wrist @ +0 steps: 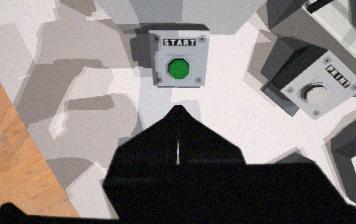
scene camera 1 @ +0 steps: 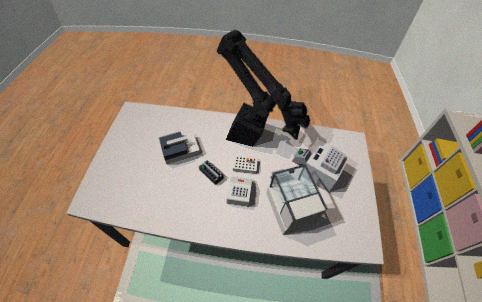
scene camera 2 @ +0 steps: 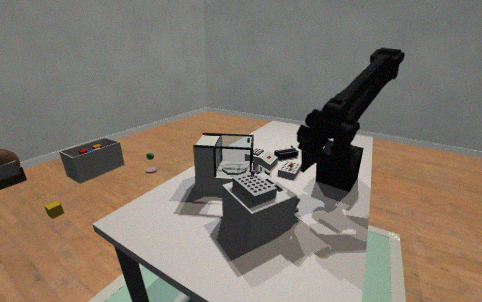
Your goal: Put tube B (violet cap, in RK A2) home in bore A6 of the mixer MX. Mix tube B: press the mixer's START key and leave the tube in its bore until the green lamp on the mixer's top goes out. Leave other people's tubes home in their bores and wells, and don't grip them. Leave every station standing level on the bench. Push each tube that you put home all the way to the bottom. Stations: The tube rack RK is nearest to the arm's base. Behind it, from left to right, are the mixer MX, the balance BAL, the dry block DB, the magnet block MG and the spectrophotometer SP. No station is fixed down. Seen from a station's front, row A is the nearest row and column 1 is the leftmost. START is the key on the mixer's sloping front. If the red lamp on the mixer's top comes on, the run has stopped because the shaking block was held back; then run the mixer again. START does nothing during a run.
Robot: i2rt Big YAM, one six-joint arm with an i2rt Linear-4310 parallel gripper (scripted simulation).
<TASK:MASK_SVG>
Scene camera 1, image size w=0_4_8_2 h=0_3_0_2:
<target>spectrophotometer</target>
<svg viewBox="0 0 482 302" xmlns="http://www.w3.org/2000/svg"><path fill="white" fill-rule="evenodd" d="M193 132L182 135L180 131L159 137L166 164L200 154Z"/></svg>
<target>glass-walled balance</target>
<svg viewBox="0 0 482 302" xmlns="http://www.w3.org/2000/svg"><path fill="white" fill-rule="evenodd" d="M306 164L285 170L273 171L272 176L270 176L271 183L267 188L266 194L282 235L315 225L328 209Z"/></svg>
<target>mixer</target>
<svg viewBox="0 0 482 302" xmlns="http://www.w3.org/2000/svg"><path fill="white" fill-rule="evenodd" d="M299 148L294 155L295 160L293 159L292 161L298 165L306 164L316 185L329 192L338 180L349 157L320 141L313 154L308 149Z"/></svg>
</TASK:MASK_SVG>
